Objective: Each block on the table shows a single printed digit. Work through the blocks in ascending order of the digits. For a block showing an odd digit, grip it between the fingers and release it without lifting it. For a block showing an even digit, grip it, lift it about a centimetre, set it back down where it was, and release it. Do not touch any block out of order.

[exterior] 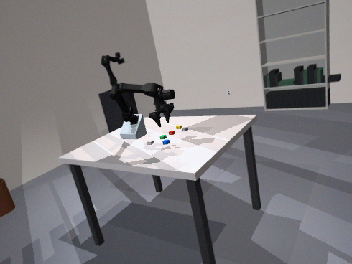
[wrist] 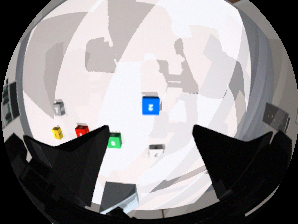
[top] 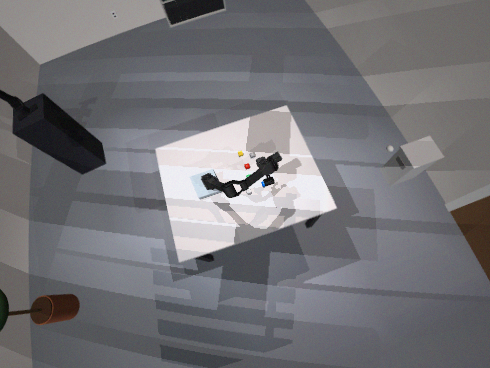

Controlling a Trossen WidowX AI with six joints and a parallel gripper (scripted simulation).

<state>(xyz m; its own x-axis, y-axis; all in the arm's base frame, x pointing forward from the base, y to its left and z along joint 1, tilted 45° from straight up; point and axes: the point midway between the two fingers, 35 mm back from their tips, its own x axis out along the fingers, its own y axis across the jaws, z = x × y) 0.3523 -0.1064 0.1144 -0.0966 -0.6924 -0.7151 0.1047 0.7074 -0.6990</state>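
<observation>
My gripper tip is 90 mm past the green block, 90 mm to the right of it and 120 mm above it. Round my gripper tip: blue block (10 mm behind, 120 mm below); red block (60 mm behind, 170 mm to the left, 120 mm below); grey block (10 mm ahead, 240 mm to the left, 120 mm below).
</observation>
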